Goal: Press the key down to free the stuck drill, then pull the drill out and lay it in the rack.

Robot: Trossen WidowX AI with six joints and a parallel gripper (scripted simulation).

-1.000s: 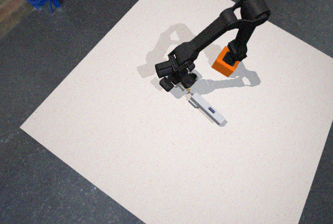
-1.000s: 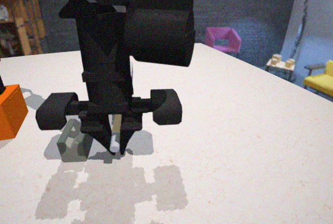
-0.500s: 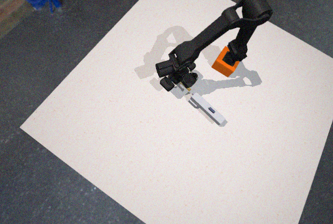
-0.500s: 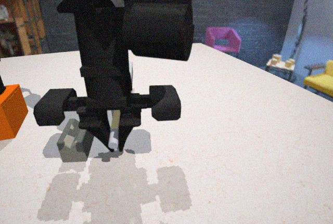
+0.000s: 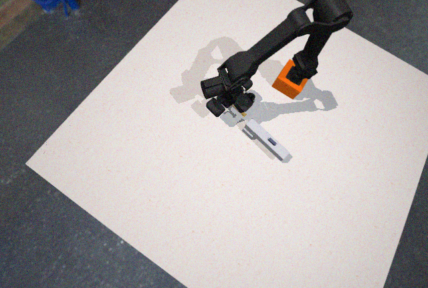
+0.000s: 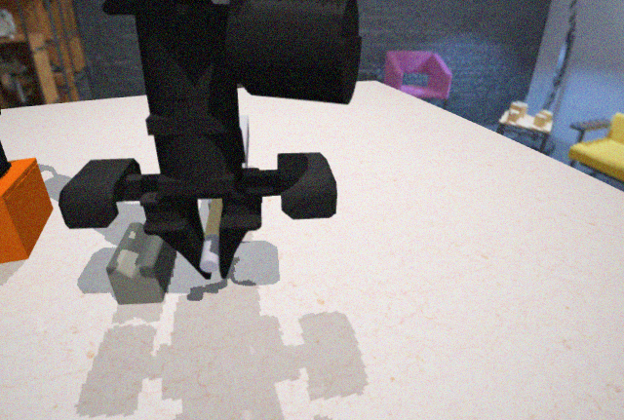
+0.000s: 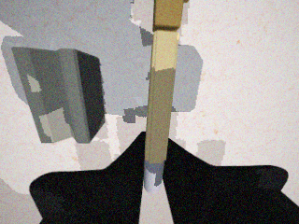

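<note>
Right now the drill is 40 mm to the left of my gripper tip, 40 mm above it and 10 mm ahead of it. The rest, counted from my gripper tip: grey v-notched rack 60 mm behind, 50 mm to the left, 10 mm below; then dark key 220 mm to the left, 60 mm ahead, 20 mm above.
</note>
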